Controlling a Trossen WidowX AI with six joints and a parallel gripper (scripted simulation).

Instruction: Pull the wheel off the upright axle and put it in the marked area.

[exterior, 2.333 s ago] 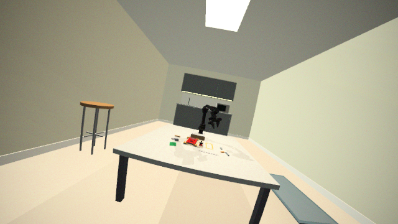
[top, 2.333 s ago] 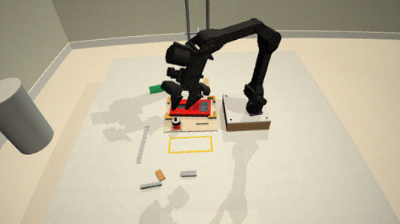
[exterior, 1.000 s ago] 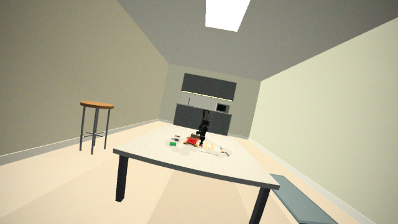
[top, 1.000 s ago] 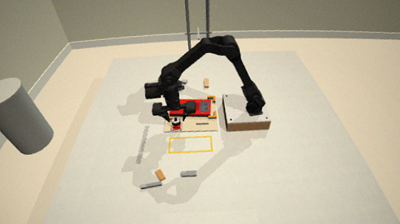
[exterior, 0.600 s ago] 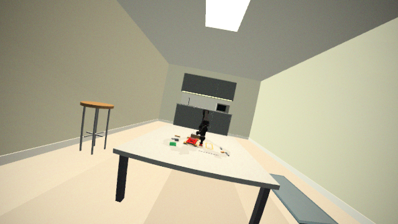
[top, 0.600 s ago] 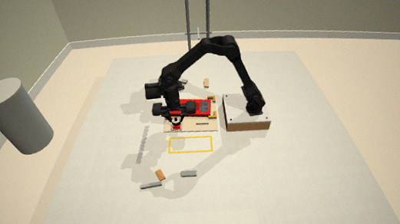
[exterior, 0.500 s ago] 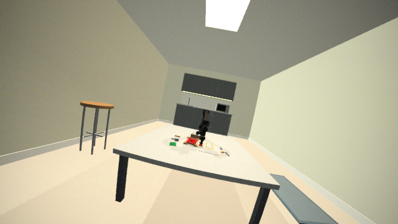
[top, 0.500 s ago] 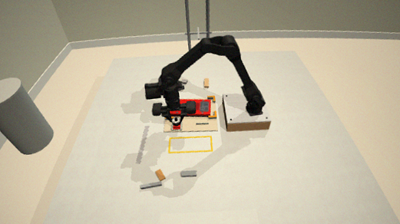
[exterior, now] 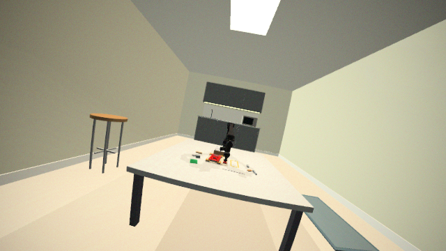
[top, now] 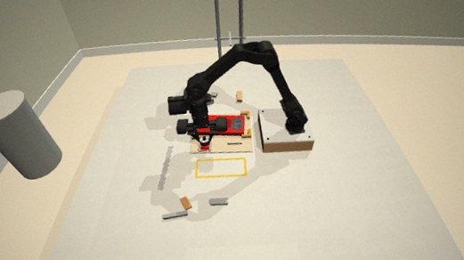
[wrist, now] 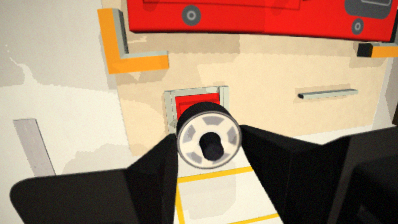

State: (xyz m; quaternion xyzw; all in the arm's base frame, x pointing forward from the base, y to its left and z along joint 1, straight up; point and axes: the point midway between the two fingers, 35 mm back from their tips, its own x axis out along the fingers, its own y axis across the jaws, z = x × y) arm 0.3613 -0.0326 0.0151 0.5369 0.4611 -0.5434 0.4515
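The wheel is right at my gripper tip. From my gripper tip the other things lie so: green tile (32 cm to the right, 7 cm ahead, 4 cm below).
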